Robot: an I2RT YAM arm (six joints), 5 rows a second.
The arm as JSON. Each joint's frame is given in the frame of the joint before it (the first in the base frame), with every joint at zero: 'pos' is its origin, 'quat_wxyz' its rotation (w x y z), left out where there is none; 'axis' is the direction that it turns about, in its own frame. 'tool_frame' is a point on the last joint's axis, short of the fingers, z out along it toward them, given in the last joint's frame.
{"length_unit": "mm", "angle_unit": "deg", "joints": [
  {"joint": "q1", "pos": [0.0, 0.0, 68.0], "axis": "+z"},
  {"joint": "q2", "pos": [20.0, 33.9, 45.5], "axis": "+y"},
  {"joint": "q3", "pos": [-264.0, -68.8, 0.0], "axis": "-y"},
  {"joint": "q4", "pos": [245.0, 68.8, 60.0], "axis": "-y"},
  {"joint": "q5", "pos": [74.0, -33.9, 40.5], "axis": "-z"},
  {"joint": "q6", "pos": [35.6, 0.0, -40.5], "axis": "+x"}
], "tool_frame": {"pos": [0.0, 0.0, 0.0], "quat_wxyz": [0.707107, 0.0, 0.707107, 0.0]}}
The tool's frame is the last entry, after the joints.
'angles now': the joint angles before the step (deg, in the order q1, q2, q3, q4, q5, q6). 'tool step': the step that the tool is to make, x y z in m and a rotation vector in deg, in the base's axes. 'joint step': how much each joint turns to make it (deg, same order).
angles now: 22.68 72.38 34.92 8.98 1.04 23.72
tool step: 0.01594 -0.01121 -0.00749 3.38 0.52 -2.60
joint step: -3.73 3.75 0.38 4.10 -2.57 2.42
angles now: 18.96 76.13 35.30 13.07 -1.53 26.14
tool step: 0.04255 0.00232 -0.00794 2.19 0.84 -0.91
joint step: -2.35 10.93 6.97 3.89 -2.37 1.40
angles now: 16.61 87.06 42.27 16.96 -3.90 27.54
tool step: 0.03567 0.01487 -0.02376 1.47 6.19 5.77
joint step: 0.00 11.37 8.01 -2.19 -6.58 -0.20
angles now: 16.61 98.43 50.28 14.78 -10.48 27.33
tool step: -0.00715 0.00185 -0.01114 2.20 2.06 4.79
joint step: 0.09 0.50 -2.00 1.07 -5.41 -0.41
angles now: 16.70 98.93 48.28 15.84 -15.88 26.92
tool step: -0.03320 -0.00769 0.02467 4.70 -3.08 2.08
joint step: 0.00 -10.40 -6.69 1.22 -3.69 2.04
